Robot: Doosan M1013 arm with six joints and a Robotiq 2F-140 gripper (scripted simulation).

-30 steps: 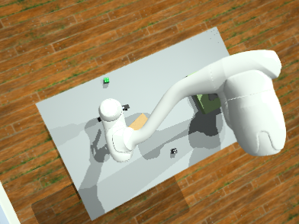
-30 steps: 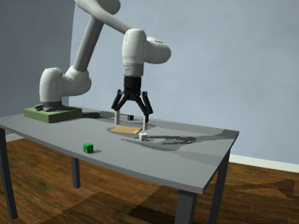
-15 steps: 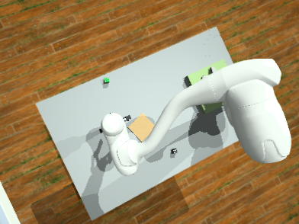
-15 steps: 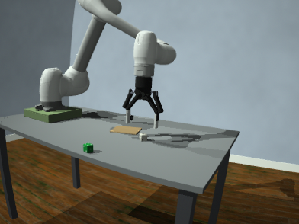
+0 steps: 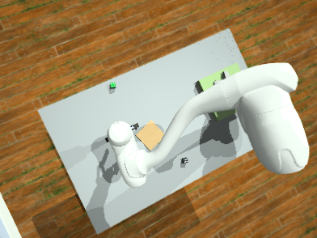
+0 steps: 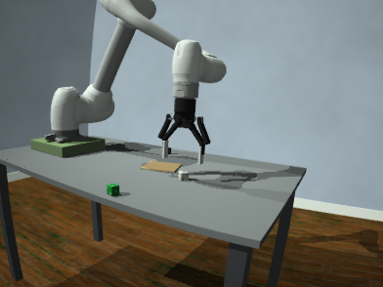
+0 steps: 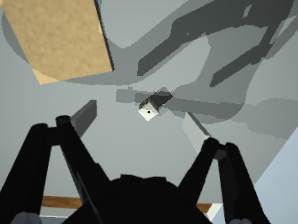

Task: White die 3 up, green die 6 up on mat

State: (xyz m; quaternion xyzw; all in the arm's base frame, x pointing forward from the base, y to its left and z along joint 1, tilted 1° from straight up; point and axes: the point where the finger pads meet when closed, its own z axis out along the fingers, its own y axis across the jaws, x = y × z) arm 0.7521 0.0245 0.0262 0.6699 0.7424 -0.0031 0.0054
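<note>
Right now the black die is 31 cm behind my hand, 31 cm to the left of it and 6 cm below it. Also, from my hand: green die (4 cm behind, 30 cm to the right, 6 cm below); white die (2 cm ahead, 1 cm to the right, 6 cm below); tan mat (16 cm behind, 8 cm to the left, 7 cm below).
</note>
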